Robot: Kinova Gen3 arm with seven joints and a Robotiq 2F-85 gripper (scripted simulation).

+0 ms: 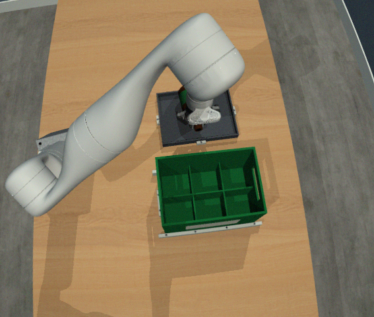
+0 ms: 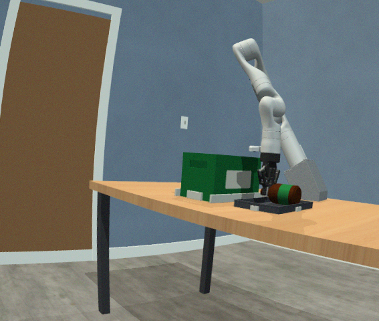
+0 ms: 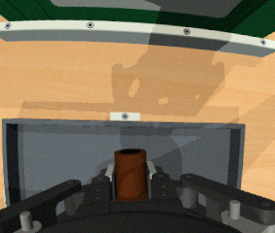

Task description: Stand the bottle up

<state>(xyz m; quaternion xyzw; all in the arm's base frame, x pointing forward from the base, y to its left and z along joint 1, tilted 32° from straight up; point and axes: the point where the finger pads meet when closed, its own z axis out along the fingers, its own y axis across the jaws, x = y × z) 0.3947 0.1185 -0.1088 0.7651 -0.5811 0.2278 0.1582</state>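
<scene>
Now: the brown bottle 50 mm to the left of my hand and 10 mm behind it. From my hand the other things lie so: green crate 230 mm to the right, 30 mm ahead, 30 mm above; dark grey tray 50 mm to the left, 40 mm below.
</scene>
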